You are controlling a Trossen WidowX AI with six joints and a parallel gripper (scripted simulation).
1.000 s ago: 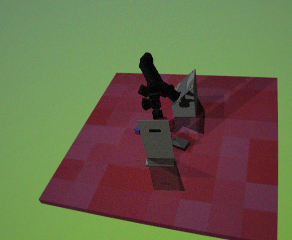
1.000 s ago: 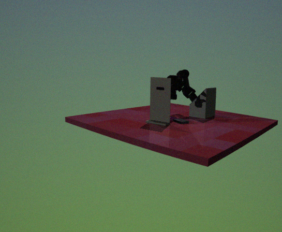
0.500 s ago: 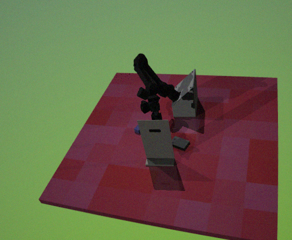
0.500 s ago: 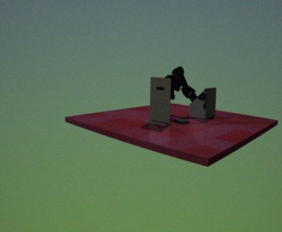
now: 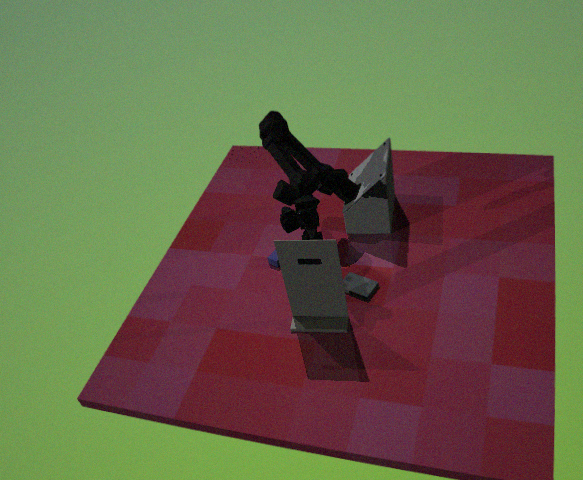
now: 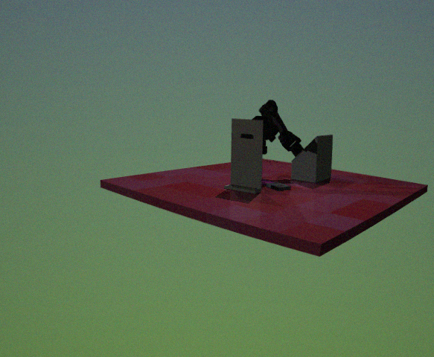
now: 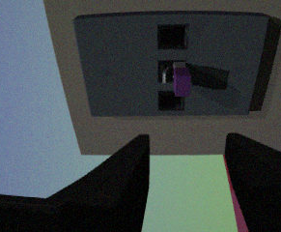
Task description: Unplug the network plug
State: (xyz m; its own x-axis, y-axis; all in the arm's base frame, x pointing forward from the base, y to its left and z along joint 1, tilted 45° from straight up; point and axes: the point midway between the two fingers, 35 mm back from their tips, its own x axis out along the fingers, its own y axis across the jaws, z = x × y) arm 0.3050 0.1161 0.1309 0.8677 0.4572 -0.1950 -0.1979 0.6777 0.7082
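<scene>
My gripper tip is now 6 cm short of the purple network plug and 1 cm to the right of it. Also, from my gripper tip: purple marked square 24 cm below, 11 cm behind, 7 cm to the right; then grey upright panel 9 cm below, 8 cm ahead, 2 cm to the left; then flat grey slab 23 cm below, 9 cm to the left, 7 cm behind.
</scene>
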